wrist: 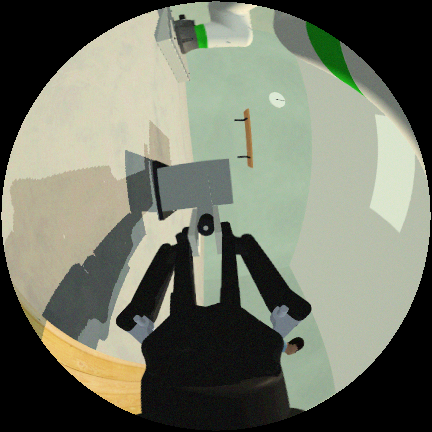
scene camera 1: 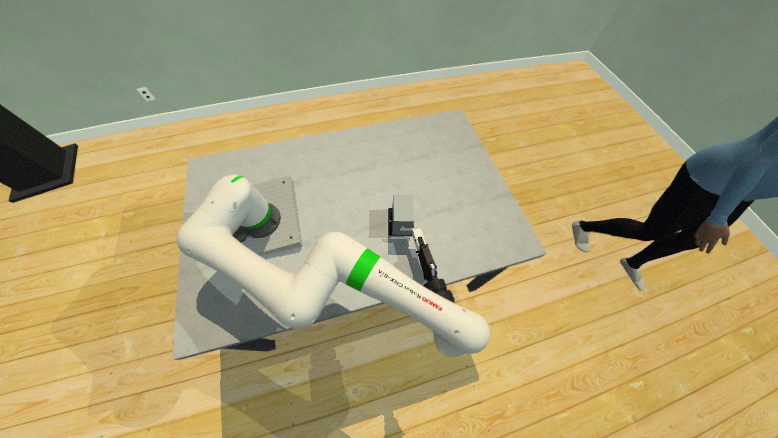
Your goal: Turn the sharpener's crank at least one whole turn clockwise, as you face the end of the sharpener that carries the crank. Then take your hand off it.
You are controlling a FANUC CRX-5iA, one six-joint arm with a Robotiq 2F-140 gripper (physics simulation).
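Seen in the pictures: gripper, fingertip midpoint: [wrist: 205,215] [scene camera 1: 416,231]; arm's base, origin of the base link: [wrist: 178,39] [scene camera 1: 262,220].
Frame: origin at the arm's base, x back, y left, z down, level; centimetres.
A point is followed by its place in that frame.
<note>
The sharpener [scene camera 1: 402,209] {x -50.4, y -22.8, z -9.3 cm} [wrist: 195,184] {x -47.9, y -29.4, z -3.8 cm} is a grey box on a thin black base. It stands on the grey table [scene camera 1: 348,157] {x -43.8, y 19.5, z 3.6 cm}, right of its middle in the scene view. The crank's round black knob [wrist: 206,224] {x -50.9, y -34.8, z -5.0 cm} shows in the wrist view, close against the lower side of the box. My gripper [scene camera 1: 417,233] {x -52.4, y -31.1, z -4.8 cm} [wrist: 205,215] {x -52.4, y -31.1, z -4.8 cm} is shut on this knob, with one light fingertip pad on each side of it. In the scene view the knob is hidden at the fingertips. The rest of the crank is mostly hidden behind the knob and the fingers.
The arm's base plate [scene camera 1: 285,212] {x -9.5, y -0.8, z -0.8 cm} [wrist: 172,47] {x -11.9, y -10.5, z 0.3 cm} is at the table's left part. The arm [scene camera 1: 326,272] {x -18.2, y -40.0, z -26.4 cm} bends along the table's front side and past its edge. A person [scene camera 1: 669,201] stands on the floor to the right of the table. A black pillar [scene camera 1: 27,152] stands at the far left.
</note>
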